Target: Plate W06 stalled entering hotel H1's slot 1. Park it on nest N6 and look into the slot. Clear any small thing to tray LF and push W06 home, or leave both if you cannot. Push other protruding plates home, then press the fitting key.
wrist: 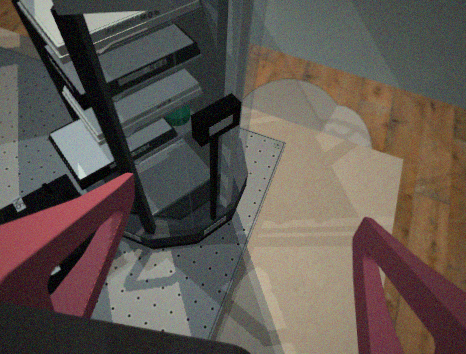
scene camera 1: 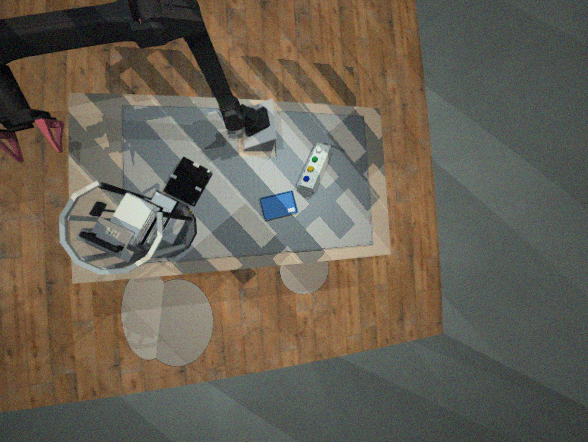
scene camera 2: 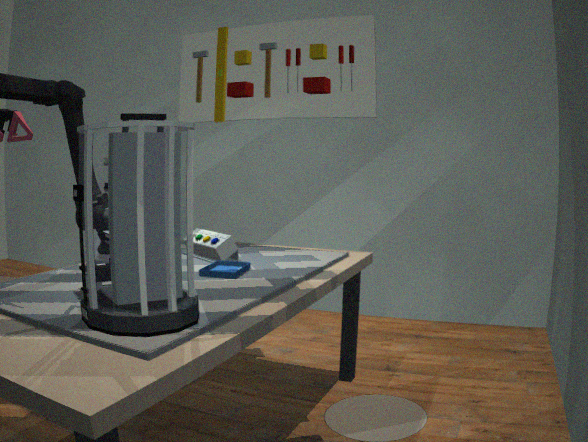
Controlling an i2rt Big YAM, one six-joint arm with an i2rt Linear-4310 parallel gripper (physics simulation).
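Where they show: gripper, fingertip midpoint: (wrist: 247, 206) (scene camera 1: 40, 156) (scene camera 2: 18, 137); arm's base, origin of the base link: (scene camera 1: 257, 122).
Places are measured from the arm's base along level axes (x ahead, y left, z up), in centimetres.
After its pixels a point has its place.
Note:
Hotel H1 (scene camera 1: 65, 222) @(x 34.4, y -55.9, z 30.9 cm) (scene camera 2: 140, 320) @(x 44.2, y -56.0, z -4.5 cm) (wrist: 195, 240) @(x 27.2, y -53.1, z -6.3 cm) is a round cage with stacked plates at the table's left end. A pale-topped plate (scene camera 1: 164, 201) @(x 29.3, y -39.0, z 9.0 cm) (wrist: 82, 150) @(x 28.9, y -39.7, z 9.0 cm) sticks out low on the side facing the black nest (scene camera 1: 187, 181) @(x 20.8, y -32.4, z -1.7 cm) (wrist: 55, 192) @(x 27.4, y -32.7, z -1.7 cm), whose label reads N6 in the wrist view; no plate lies on it. A small green thing (wrist: 178, 116) @(x 36.8, y -48.6, z 9.0 cm) shows inside the hotel between low levels, partly hidden by a plate. The blue tray (scene camera 1: 278, 205) @(x 36.3, y 3.7, z -7.4 cm) (scene camera 2: 225, 269) @(x 35.3, y 6.1, z -7.5 cm) holds no object; its label is unreadable. My gripper (scene camera 1: 41, 156) @(x 16.8, y -59.9, z 29.5 cm) (wrist: 247, 206) @(x 16.8, y -59.9, z 29.5 cm) is open, empty, raised outside the hotel.
A white key box (scene camera 1: 314, 169) @(x 23.4, y 20.8, z -0.4 cm) (scene camera 2: 226, 243) @(x 31.1, y 17.2, z -1.7 cm) with green, yellow and blue keys stands beyond the blue tray. A black bracket (wrist: 200, 131) @(x 27.9, y -54.3, z 18.9 cm) on a thin post stands at the hotel's near side. Cage posts surround the plates. A grey block (scene camera 1: 260, 142) @(x 9.0, y -0.3, z 0.4 cm) stands beneath the arm's elbow side.

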